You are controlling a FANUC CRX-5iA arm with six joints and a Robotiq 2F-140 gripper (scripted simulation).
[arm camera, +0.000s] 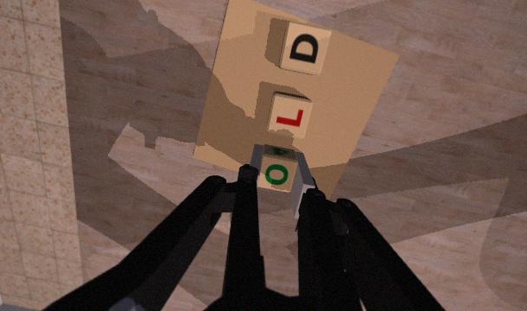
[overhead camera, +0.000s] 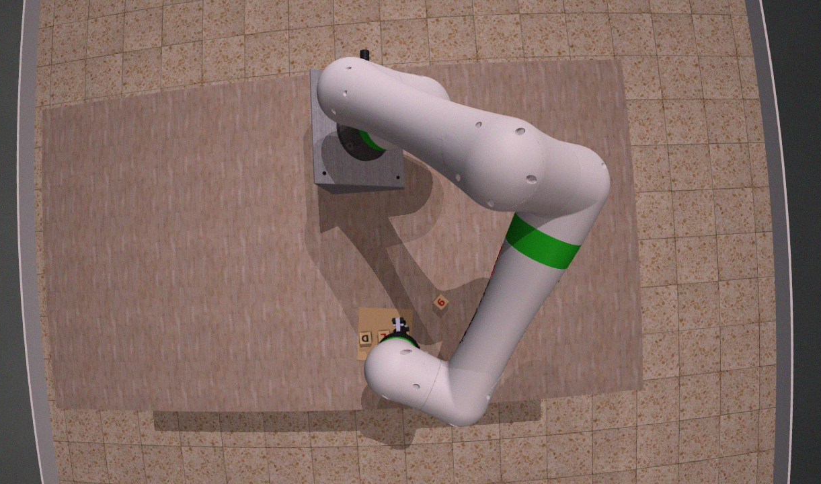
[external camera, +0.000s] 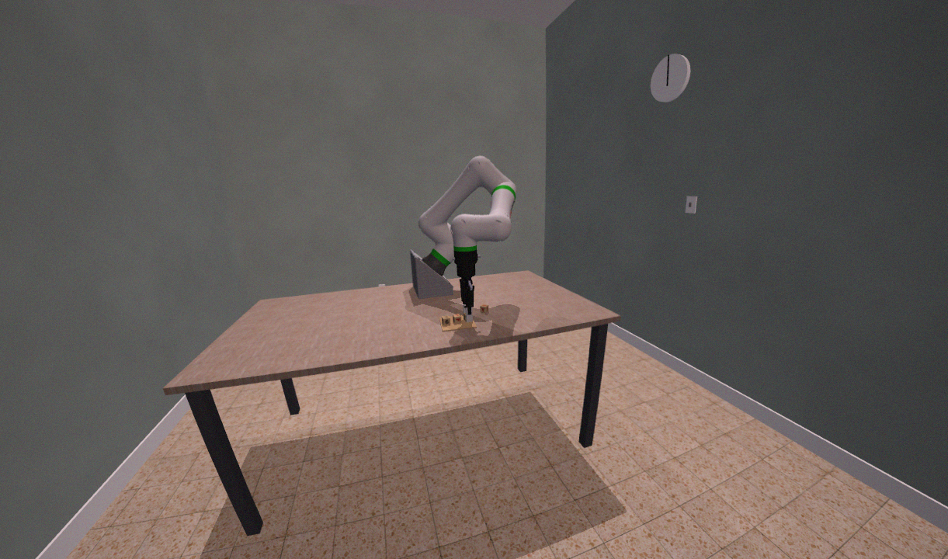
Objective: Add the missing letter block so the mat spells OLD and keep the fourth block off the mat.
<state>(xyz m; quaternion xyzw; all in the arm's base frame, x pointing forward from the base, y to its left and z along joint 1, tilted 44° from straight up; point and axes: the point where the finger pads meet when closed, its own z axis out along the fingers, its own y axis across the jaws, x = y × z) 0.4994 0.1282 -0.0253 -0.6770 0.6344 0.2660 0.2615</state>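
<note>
Now: the mat 5 cm to the right of my hand and 4 cm below it. The rest, counted from my hand: block: 1 cm ahead, 10 cm to the right, 2 cm below.
</note>
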